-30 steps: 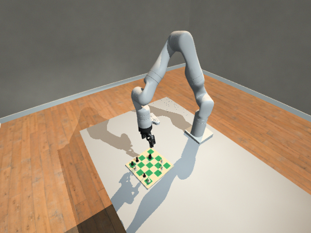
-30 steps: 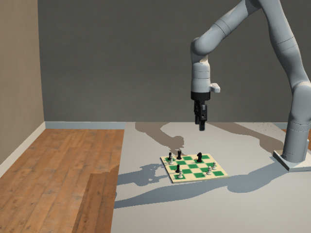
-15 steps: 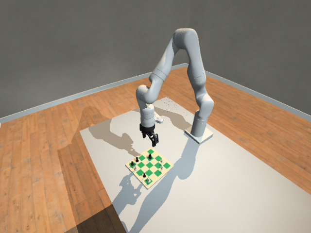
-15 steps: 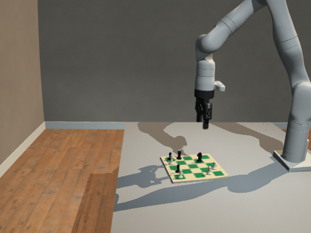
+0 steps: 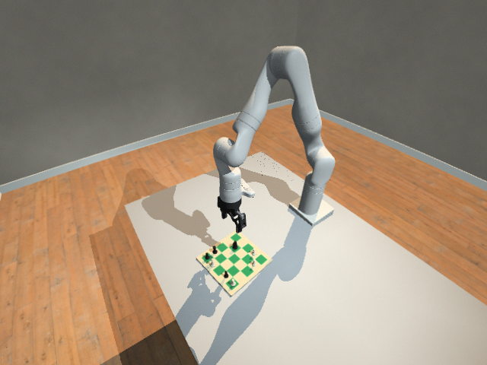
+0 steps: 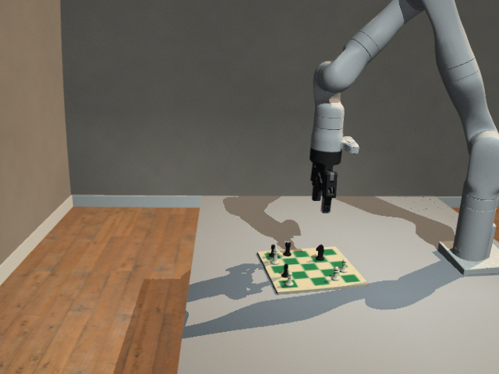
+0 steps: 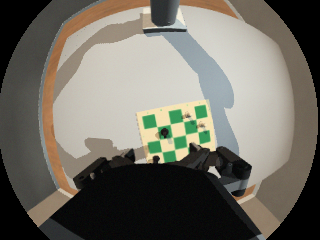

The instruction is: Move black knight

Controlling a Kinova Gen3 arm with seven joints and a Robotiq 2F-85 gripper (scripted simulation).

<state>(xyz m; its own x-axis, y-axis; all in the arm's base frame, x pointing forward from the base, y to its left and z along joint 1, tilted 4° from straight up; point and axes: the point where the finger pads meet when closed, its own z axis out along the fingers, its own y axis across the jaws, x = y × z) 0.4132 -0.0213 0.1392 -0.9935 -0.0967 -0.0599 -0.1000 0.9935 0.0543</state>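
Now: the black knight 13 cm below my hand, 1 cm to the left of it and 1 cm behind it. The rest, counted from my hand: chessboard: 15 cm below, 5 cm to the left, 2 cm ahead.
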